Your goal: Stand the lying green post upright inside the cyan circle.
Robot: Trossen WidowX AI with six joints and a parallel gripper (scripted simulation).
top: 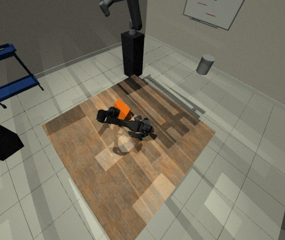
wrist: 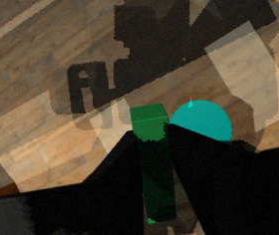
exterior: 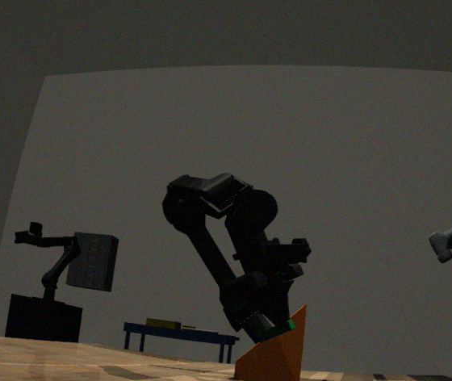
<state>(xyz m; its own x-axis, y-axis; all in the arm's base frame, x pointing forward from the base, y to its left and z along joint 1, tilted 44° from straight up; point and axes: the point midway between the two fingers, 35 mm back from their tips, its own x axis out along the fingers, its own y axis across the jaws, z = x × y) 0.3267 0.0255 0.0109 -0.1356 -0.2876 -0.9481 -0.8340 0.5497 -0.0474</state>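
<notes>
Now: gripper tip 120 mm above the cyan circle, 20 mm to the left of it and 20 mm short of it. Also, from my gripper tip: green post (20 mm to the right, 10 mm below, 10 mm behind).
</notes>
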